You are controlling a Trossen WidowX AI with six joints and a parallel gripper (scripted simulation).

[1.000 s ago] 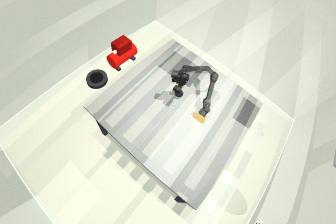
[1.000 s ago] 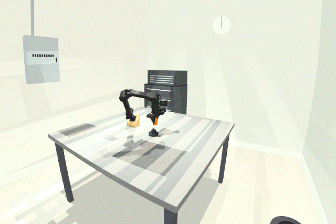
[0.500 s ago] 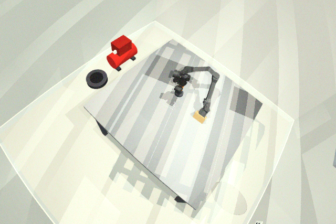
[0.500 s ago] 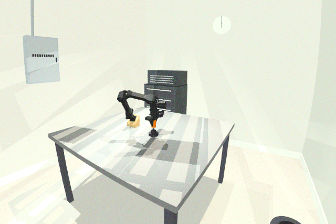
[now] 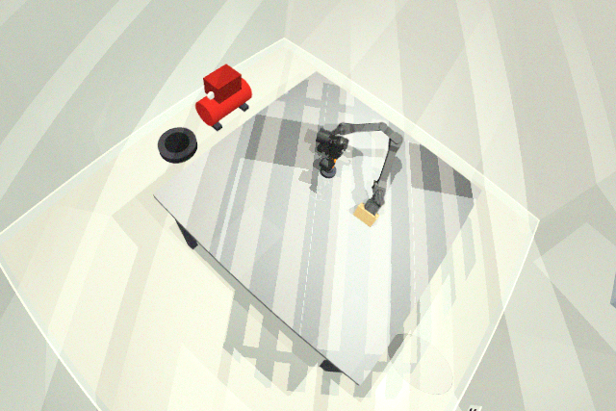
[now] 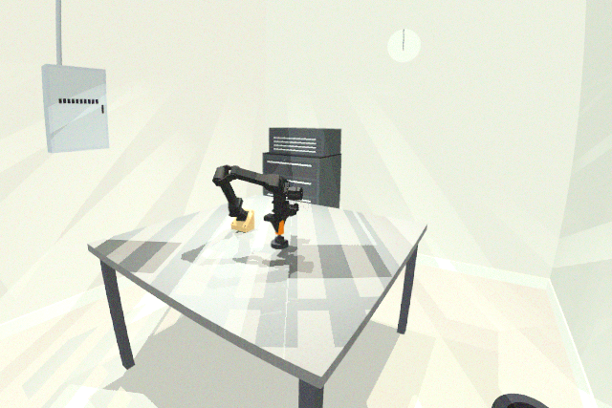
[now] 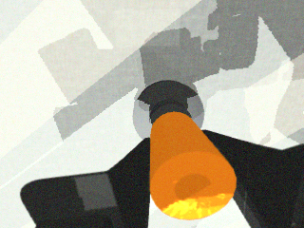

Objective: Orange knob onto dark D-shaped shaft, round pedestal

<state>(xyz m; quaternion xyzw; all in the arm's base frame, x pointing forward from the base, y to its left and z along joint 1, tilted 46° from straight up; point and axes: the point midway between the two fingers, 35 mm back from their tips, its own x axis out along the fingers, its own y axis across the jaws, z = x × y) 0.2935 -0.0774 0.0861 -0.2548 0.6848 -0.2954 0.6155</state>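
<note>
Now: the orange knob 20 mm above my gripper tip. Round my gripper tip: pedestal 40 mm below.
</note>
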